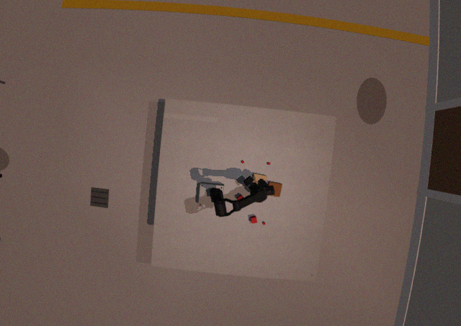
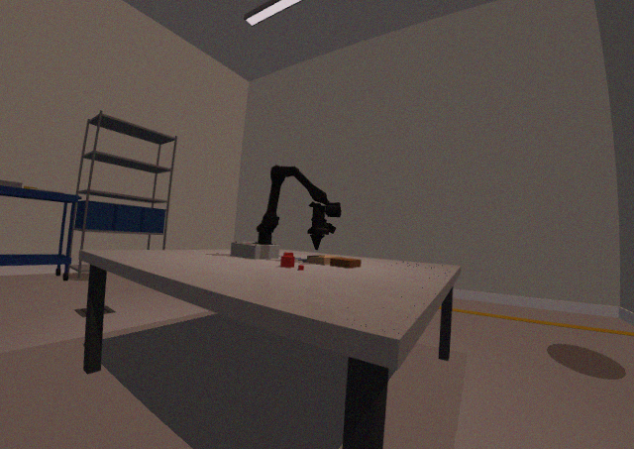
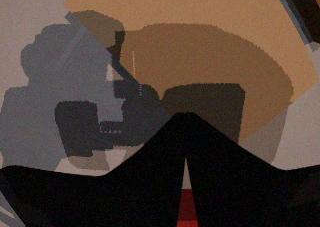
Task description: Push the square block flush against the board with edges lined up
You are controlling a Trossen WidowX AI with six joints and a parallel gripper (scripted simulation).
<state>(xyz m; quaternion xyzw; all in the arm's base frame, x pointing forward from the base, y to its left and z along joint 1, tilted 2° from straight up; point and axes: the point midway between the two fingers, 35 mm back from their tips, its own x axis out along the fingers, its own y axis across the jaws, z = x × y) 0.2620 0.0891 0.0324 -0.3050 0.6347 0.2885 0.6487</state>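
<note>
My gripper tip is now 40 mm short of the board, 20 mm to the right of it and 40 mm above it. Also, from my gripper tip: square block (160 mm ahead, 40 mm below).
</note>
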